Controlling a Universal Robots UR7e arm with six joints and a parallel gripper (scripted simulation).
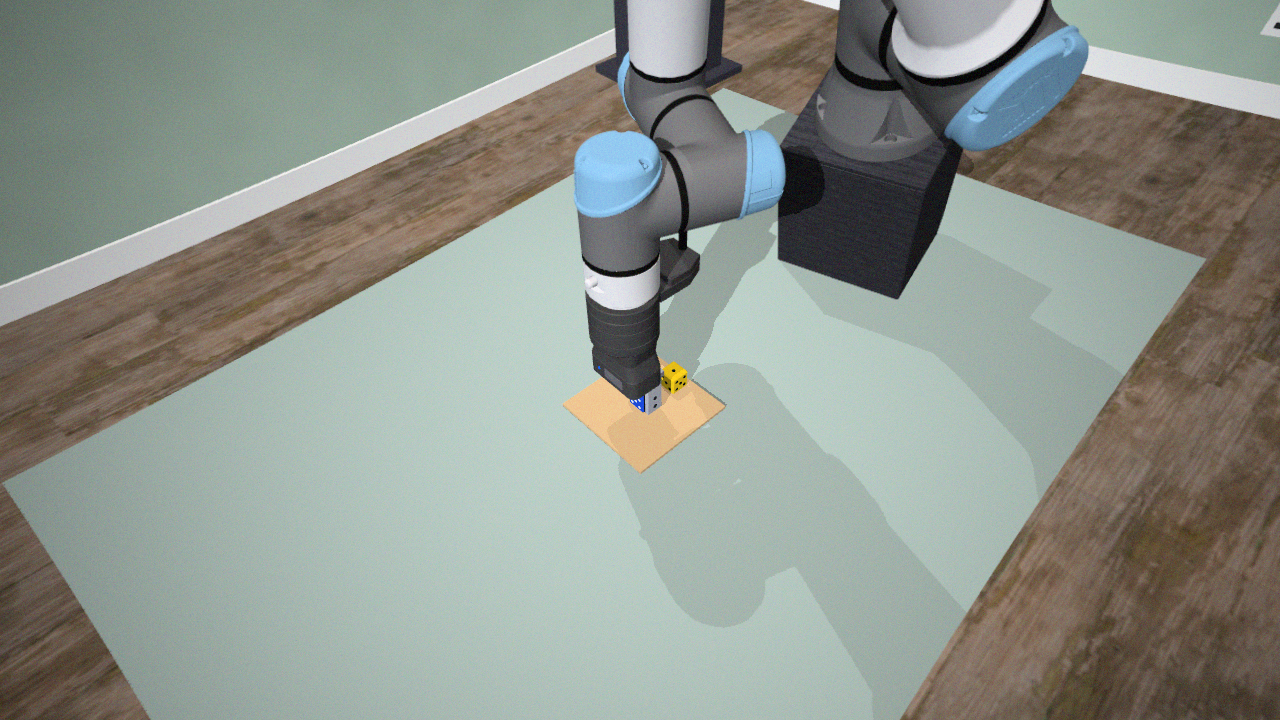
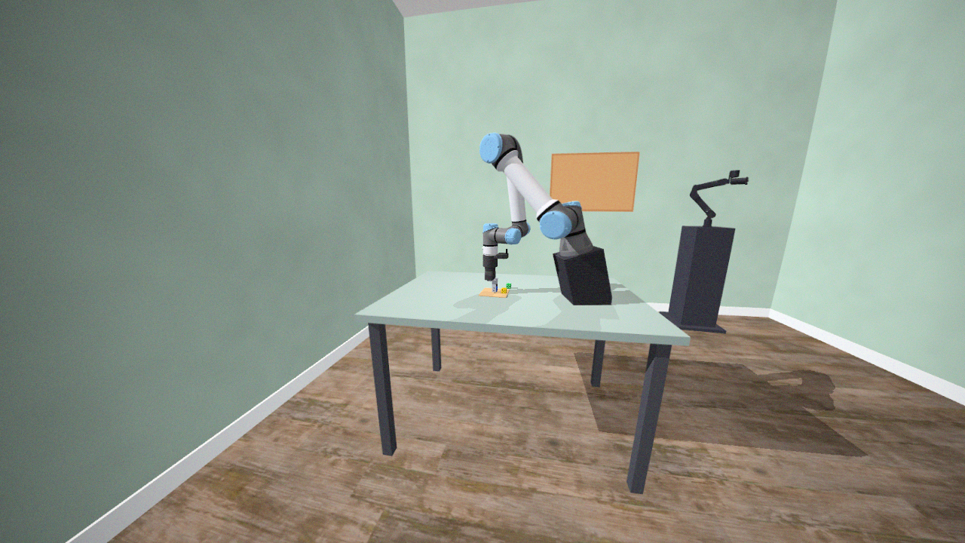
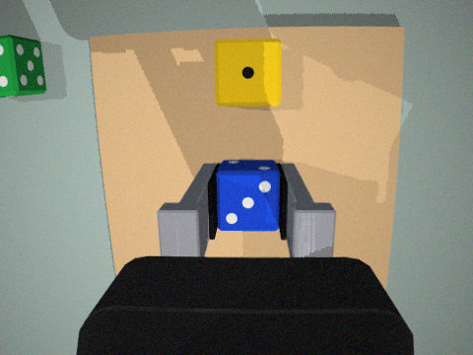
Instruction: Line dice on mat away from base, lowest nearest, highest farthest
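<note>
Right now my hand is 1 cm above the blue die. Round my hand: yellow die: 5 cm behind, 1 cm below; then green die: 11 cm to the right, 6 cm behind, 2 cm below; then orange mat: 3 cm below.
</note>
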